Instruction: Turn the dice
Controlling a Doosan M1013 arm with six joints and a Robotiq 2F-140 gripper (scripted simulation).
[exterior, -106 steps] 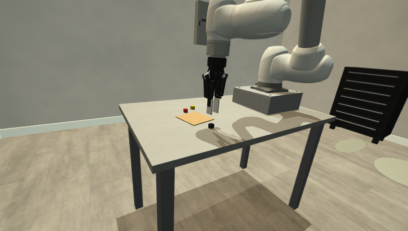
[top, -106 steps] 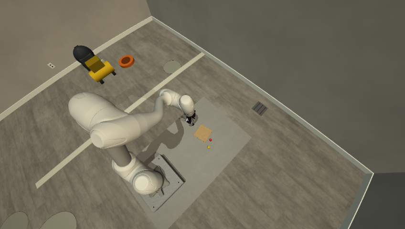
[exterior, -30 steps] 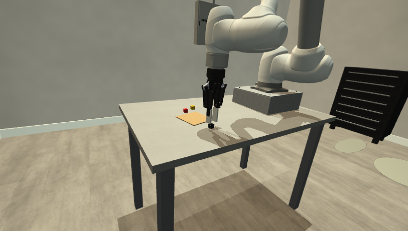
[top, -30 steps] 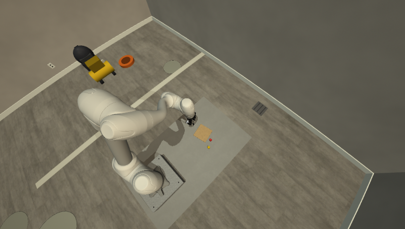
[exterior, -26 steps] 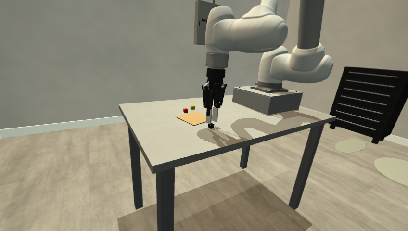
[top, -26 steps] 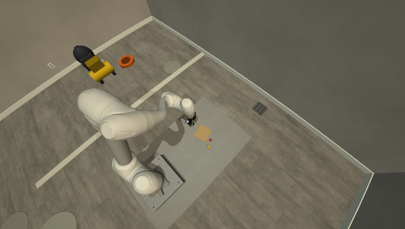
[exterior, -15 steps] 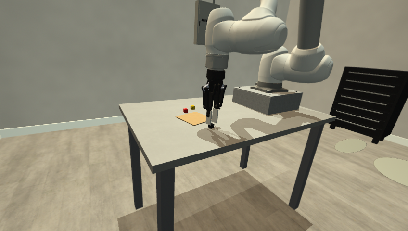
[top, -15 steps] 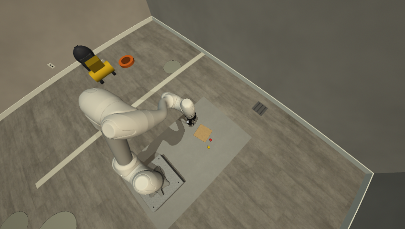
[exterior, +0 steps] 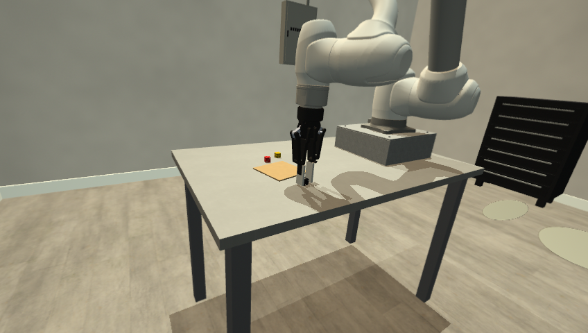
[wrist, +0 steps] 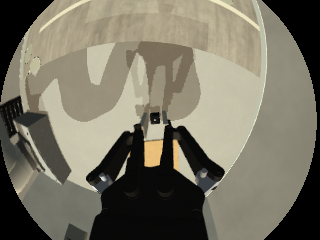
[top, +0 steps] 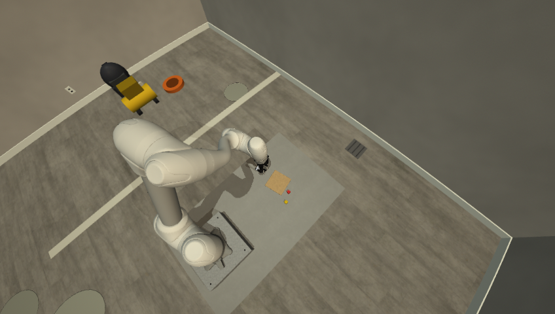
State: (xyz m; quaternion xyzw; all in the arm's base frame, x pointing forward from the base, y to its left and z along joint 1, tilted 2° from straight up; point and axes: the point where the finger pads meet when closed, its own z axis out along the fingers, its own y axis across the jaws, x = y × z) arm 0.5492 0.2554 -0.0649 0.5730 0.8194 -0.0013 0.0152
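Right now my hand is 3 cm above the small white die. From my hand the other things lie so: tan mat 13 cm to the right, 4 cm below, 3 cm ahead; then yellow die 28 cm to the right, 3 cm below, 1 cm behind; then red die 24 cm to the right, 5 cm ahead, 3 cm below.
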